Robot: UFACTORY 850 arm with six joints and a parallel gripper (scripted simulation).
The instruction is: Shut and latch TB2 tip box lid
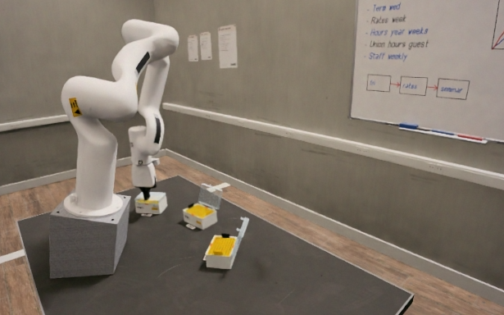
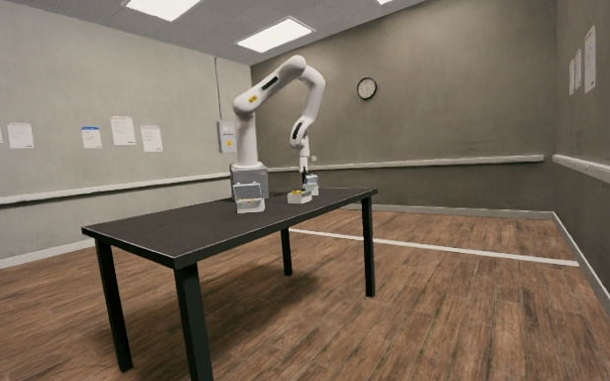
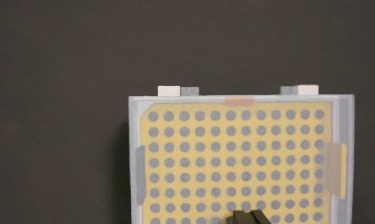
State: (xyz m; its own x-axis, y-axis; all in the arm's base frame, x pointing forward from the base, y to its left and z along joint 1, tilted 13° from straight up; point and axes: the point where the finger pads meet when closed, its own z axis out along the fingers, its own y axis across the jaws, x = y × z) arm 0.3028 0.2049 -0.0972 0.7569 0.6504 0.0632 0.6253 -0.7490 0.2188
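Now: hand 30 mm above the clear lid, 20 mm to the right of it and 20 mm short of it. From my hand the other things lie so: tip box lid 230 mm to the right, 190 mm ahead, 10 mm above.
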